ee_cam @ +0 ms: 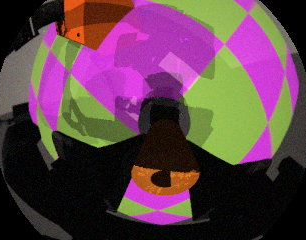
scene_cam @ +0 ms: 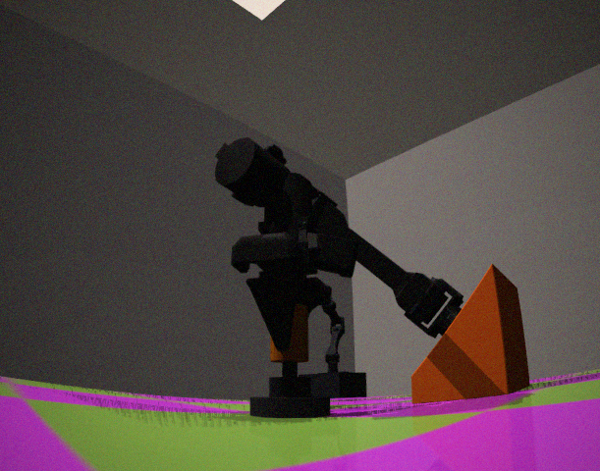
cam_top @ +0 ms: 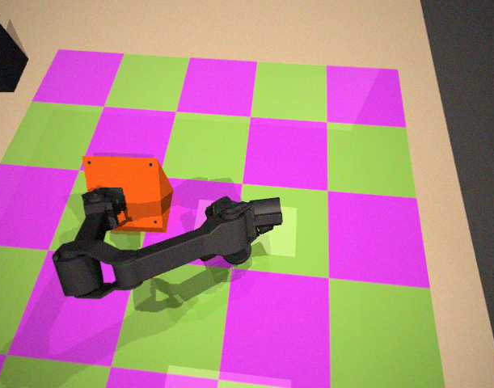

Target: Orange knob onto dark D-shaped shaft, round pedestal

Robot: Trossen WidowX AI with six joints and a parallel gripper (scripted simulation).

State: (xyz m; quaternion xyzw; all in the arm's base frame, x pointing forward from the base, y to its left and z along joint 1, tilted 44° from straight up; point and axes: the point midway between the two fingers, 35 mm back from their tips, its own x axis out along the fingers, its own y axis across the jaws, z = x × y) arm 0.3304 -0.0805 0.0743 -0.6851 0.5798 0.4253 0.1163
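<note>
The orange knob lies 2 cm above my gripper tip. From my gripper tip the other things lie so: dark round pedestal 4 cm below.
</note>
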